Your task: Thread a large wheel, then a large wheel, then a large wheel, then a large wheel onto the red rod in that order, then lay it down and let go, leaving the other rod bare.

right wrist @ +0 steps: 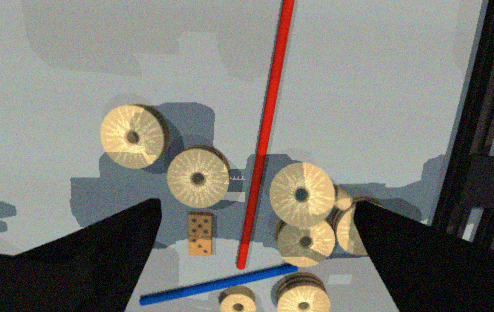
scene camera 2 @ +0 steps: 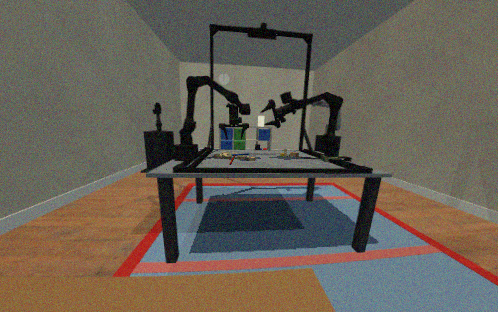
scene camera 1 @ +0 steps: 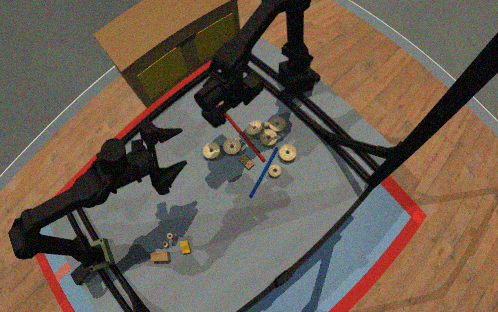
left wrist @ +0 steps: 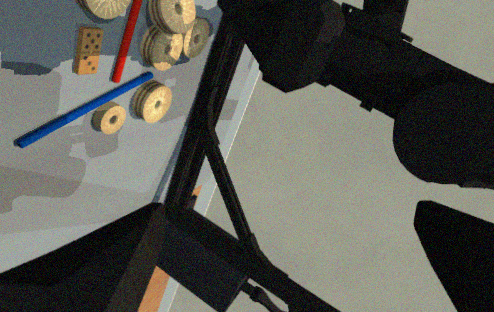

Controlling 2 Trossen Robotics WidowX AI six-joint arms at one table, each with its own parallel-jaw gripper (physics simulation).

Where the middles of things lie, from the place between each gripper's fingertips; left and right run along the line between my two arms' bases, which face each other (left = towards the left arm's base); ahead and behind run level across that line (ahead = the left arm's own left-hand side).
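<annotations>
Red rod [right wrist: 284, 24]: 10 mm to the right of my right hand and 130 mm below it. Blue rod [right wrist: 288, 268], counted from the same right hand: 30 mm to the left, 160 mm behind, 130 mm below.
My left gripper is 11 cm past the blue rod, 15 cm to the left of it and 27 cm above it. Relative to my left hand, the red rod is 5 cm ahead, 20 cm to the right and 27 cm below.
</annotations>
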